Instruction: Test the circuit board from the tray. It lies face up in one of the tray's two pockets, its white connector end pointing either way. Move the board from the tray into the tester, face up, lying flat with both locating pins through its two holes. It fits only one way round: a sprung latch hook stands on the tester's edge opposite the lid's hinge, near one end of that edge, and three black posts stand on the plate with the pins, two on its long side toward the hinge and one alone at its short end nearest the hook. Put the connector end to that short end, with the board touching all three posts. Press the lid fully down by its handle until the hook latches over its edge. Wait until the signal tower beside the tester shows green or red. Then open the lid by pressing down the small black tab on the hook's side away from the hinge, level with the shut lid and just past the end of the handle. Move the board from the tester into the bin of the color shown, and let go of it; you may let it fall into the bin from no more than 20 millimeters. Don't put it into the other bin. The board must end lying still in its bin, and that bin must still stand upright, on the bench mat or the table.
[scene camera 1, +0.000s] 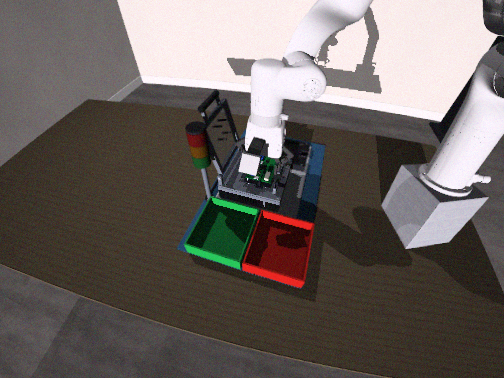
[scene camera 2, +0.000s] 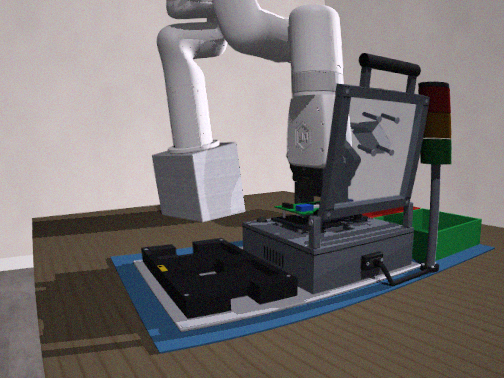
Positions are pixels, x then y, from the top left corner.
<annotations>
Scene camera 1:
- my gripper: 263, 168
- green bin: 224, 227
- red bin: 279, 243
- clear lid: 222, 147
</annotations>
